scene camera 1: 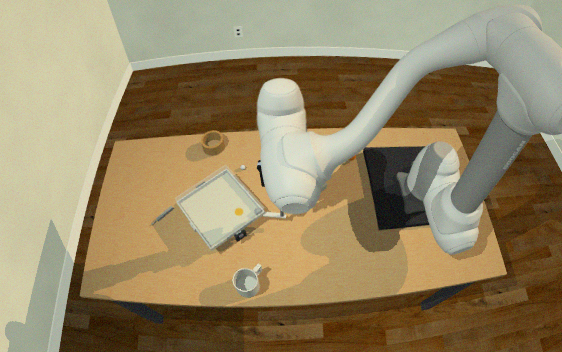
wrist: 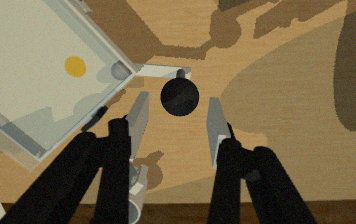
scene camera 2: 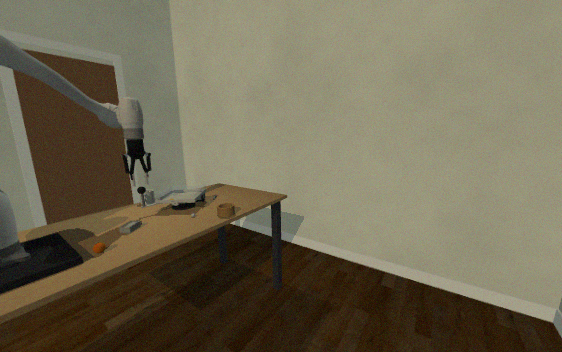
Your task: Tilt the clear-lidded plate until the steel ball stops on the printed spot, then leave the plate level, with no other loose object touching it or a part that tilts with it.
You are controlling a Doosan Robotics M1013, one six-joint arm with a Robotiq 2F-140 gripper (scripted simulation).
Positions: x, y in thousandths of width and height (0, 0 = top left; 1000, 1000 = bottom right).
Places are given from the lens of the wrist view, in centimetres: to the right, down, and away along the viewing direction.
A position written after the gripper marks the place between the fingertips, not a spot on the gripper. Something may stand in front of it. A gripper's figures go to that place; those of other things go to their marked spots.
gripper (wrist: 501, 484): 0, 0, 21
clear-lidded plate (wrist: 187, 306): -14, -5, 27
